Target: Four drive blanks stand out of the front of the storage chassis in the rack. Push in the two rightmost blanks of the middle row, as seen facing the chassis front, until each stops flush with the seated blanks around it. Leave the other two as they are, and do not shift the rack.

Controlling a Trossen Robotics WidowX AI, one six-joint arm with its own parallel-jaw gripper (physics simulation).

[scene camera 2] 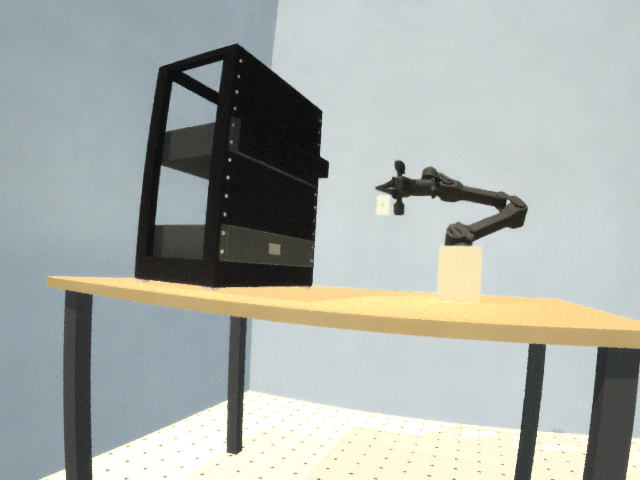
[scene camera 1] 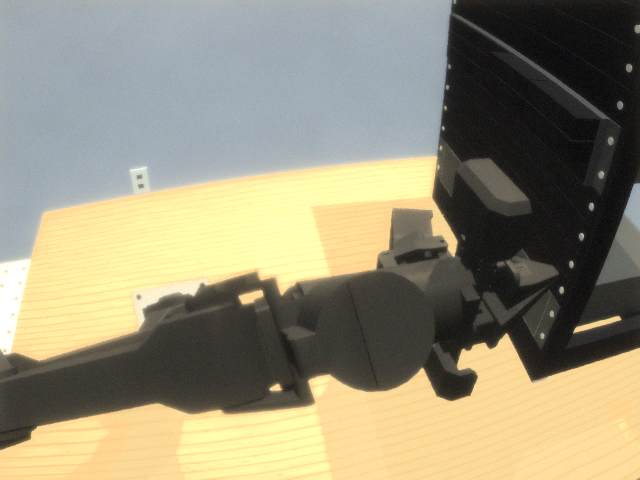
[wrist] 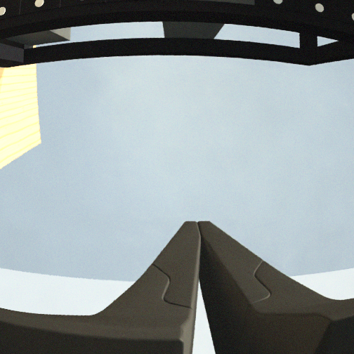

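Seen in the pictures: gripper, fingertip midpoint: [scene camera 2: 375, 188] [scene camera 1: 555, 273]; arm's base, origin of the base link: [scene camera 2: 461, 264].
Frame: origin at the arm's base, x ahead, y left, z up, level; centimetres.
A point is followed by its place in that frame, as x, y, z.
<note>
The black rack [scene camera 1: 589, 258] {50.6, -13.1, 15.3} [scene camera 2: 219, 155] {52.8, 37.3, 22.5} [wrist: 150, 47] stands upright. The storage chassis [scene camera 1: 604, 155] {49.8, -10.7, 28.5} [scene camera 2: 235, 135] {50.8, 34.4, 28.3} is mounted in its upper half. A dark mass stands out of the chassis front toward its right end; separate blanks and their rows are too dark to tell apart, so how far each stands out cannot be told. My gripper [scene camera 1: 556, 274] {33.0, -25.1, 26.5} [scene camera 2: 377, 188] {33.0, -25.1, 26.5} [wrist: 196, 232] is shut and empty. Its tips point at the rack front, and in the scene camera 2 view a gap shows between them and the rack. The wrist view shows no blanks.
A grey panel [scene camera 1: 538, 315] {49.9, -8.4, 1.1} [scene camera 2: 248, 248] {50.8, 24.7, 1.1} with a light label fills the bottom of the rack front. The rack and the arm's pale pedestal [scene camera 2: 459, 273] {0.1, 4.4, -2.5} stand on the wooden table [scene camera 1: 248, 227] {13.0, 34.5, -9.8} [scene camera 2: 361, 312] {11.2, 49.9, -9.7}. A wall outlet [scene camera 1: 139, 179] [scene camera 2: 382, 205] is behind.
</note>
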